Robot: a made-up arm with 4 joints. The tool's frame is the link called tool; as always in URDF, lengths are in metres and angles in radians. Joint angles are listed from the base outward. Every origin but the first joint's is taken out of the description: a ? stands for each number. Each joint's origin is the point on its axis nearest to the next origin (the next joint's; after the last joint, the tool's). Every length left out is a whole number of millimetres.
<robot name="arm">
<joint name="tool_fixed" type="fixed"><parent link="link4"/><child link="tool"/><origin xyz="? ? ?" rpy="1.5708 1.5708 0"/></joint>
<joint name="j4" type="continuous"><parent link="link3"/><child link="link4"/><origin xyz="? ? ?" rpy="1.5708 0 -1.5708"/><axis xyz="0 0 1"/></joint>
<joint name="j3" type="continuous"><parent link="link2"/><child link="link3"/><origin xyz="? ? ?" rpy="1.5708 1.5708 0"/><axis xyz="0 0 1"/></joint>
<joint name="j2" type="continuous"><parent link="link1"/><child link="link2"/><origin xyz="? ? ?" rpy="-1.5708 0 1.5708"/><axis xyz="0 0 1"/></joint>
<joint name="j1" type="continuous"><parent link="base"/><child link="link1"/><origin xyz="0 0 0.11" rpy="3.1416 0 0"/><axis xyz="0 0 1"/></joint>
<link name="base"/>
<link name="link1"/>
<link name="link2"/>
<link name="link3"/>
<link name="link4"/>
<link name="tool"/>
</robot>
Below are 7 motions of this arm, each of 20 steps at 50 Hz.
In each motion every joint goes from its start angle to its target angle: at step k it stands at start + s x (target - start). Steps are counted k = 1, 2, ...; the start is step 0. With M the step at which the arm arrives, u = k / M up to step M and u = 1 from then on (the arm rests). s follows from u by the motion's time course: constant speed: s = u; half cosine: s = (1 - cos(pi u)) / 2; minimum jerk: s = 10 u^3 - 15 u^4 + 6 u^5.
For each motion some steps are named. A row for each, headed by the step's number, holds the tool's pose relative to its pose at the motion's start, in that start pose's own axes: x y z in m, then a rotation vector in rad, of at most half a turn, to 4 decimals.
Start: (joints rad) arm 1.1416 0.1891 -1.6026 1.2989
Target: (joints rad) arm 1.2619 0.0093 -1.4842 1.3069
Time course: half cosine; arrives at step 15
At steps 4, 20:
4: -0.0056 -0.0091 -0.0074 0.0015 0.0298 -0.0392
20: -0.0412 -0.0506 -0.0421 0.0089 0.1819 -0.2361

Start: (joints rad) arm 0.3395 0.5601 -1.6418 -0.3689
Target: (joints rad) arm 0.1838 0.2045 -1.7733 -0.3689
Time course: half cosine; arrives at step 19
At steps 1, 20:
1: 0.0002 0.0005 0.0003 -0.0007 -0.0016 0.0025
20: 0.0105 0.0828 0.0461 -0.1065 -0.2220 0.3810

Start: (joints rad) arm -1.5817 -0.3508 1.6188 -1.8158
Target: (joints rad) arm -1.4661 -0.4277 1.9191 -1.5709
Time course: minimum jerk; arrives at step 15
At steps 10, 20:
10: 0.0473 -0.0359 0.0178 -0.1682 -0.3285 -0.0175
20: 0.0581 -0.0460 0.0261 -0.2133 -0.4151 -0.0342

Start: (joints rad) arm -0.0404 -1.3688 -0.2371 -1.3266
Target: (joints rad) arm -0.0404 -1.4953 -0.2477 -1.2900
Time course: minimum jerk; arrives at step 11
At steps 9, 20:
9: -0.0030 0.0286 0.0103 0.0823 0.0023 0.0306
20: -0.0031 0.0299 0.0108 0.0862 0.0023 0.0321

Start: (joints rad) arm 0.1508 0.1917 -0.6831 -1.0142
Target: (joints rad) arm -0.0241 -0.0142 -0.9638 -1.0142
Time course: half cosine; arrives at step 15
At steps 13, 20:
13: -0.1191 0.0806 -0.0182 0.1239 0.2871 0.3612
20: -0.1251 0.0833 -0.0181 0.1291 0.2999 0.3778

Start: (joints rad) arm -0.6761 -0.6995 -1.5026 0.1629
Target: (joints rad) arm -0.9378 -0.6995 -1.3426 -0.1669
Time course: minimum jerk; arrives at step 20
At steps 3, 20:
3: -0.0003 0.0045 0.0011 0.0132 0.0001 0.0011
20: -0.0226 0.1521 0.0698 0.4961 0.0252 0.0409

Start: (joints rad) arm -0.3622 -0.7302 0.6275 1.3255
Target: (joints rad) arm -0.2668 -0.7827 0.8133 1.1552
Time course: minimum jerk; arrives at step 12
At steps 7, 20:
7: -0.0270 0.0309 0.0063 0.1645 0.1565 -0.0601
20: -0.0393 0.0473 0.0138 0.2522 0.2371 -0.0968

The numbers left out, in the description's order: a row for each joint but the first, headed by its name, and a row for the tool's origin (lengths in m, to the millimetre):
tool: 0.076 0.215 0
j4: 0.125 0.052 0
j3: -0.117 0.009 0
j2: -0.027 -0.13 0

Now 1 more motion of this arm.
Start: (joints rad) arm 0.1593 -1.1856 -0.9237 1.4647
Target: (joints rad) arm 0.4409 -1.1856 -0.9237 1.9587
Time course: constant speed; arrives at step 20
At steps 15, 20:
15: -0.0020 -0.1423 -0.0417 -0.5260 0.0894 -0.1125
20: -0.0089 -0.1893 -0.0406 -0.7007 0.1293 -0.1436

